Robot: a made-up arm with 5 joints. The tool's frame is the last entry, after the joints. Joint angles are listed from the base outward.
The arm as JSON. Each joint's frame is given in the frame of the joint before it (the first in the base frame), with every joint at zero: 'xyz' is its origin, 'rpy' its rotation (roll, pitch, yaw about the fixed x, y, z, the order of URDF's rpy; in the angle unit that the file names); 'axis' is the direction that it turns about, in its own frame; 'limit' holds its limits. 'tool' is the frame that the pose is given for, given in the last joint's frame.
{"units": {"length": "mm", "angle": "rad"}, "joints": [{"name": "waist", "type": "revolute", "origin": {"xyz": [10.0, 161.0, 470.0], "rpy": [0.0, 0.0, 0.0]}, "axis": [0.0, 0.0, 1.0], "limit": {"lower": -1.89, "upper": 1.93}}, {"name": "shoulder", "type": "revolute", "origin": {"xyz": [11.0, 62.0, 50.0], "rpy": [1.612, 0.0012, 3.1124]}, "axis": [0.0, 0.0, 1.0], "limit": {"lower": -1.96, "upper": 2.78}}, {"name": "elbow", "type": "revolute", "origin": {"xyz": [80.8, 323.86, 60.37], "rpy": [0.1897, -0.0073, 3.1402]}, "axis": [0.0, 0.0, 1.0], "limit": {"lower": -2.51, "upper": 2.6}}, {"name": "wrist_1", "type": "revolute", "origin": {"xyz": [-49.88, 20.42, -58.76], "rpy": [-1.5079, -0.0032, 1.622]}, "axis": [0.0, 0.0, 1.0], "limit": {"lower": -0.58, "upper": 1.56}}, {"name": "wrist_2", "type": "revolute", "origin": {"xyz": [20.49, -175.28, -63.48], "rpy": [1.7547, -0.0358, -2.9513]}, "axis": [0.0, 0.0, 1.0], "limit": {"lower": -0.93, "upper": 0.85}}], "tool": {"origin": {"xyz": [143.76, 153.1, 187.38], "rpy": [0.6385, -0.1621, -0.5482]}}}
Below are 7 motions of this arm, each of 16 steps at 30 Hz.
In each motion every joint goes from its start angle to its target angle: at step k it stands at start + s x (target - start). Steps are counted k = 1, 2, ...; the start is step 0. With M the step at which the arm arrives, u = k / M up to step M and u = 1 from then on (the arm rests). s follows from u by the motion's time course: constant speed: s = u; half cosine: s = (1 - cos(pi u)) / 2; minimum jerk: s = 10 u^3 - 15 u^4 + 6 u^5.
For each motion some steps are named. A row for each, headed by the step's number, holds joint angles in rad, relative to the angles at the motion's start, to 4 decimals.
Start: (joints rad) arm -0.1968 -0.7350 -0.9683 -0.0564 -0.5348
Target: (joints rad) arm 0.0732 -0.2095 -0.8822 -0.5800 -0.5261
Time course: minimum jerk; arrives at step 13
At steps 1, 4, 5, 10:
1: 0.0011 0.0021 0.0003 -0.0021 0.0000
4: 0.0468 0.0911 0.0149 -0.0908 0.0015
5: 0.0786 0.1530 0.0251 -0.1525 0.0025
10: 0.2472 0.4812 0.0788 -0.4795 0.0080

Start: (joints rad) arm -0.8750 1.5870 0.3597 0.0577 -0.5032
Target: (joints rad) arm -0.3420 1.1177 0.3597 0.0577 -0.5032
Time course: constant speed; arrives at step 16
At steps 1, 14, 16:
1: 0.0333 -0.0293 0.0000 0.0000 0.0000
14: 0.4664 -0.4106 0.0000 0.0000 0.0000
16: 0.5330 -0.4693 0.0000 0.0000 0.0000

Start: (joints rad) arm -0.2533 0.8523 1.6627 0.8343 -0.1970
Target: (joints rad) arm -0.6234 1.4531 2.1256 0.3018 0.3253
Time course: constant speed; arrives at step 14
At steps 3, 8, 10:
3: -0.0793 0.1287 0.0992 -0.1141 0.1119
8: -0.2115 0.3433 0.2645 -0.3043 0.2985
10: -0.2644 0.4291 0.3306 -0.3804 0.3731

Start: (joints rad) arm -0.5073 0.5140 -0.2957 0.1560 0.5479
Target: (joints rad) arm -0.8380 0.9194 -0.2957 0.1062 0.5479
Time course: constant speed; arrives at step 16
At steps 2, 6, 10, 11, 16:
2: -0.0413 0.0507 0.0000 -0.0062 0.0000
6: -0.1240 0.1520 0.0000 -0.0187 0.0000
10: -0.2067 0.2534 0.0000 -0.0311 0.0000
11: -0.2274 0.2787 0.0000 -0.0342 0.0000
16: -0.3307 0.4054 0.0000 -0.0498 0.0000

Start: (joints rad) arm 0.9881 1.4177 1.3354 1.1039 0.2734
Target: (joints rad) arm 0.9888 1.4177 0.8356 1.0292 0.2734
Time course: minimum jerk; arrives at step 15
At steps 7, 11, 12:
7: 0.0003 0.0000 -0.2188 -0.0327 0.0000
11: 0.0006 0.0000 -0.4389 -0.0656 0.0000
12: 0.0007 0.0000 -0.4709 -0.0704 0.0000

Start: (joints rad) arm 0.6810 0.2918 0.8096 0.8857 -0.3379
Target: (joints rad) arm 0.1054 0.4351 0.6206 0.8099 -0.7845
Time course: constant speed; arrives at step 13
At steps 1, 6, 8, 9, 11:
1: -0.0443 0.0110 -0.0145 -0.0058 -0.0344
6: -0.2657 0.0661 -0.0872 -0.0350 -0.2061
8: -0.3542 0.0882 -0.1163 -0.0466 -0.2748
9: -0.3985 0.0992 -0.1308 -0.0525 -0.3092
11: -0.4870 0.1213 -0.1599 -0.0641 -0.3779

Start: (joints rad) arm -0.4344 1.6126 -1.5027 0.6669 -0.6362
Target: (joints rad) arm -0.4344 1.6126 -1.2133 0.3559 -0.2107
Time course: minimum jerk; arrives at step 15
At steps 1, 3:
1: 0.0000 0.0000 0.0008 -0.0008 0.0011
3: 0.0000 0.0000 0.0168 -0.0180 0.0246

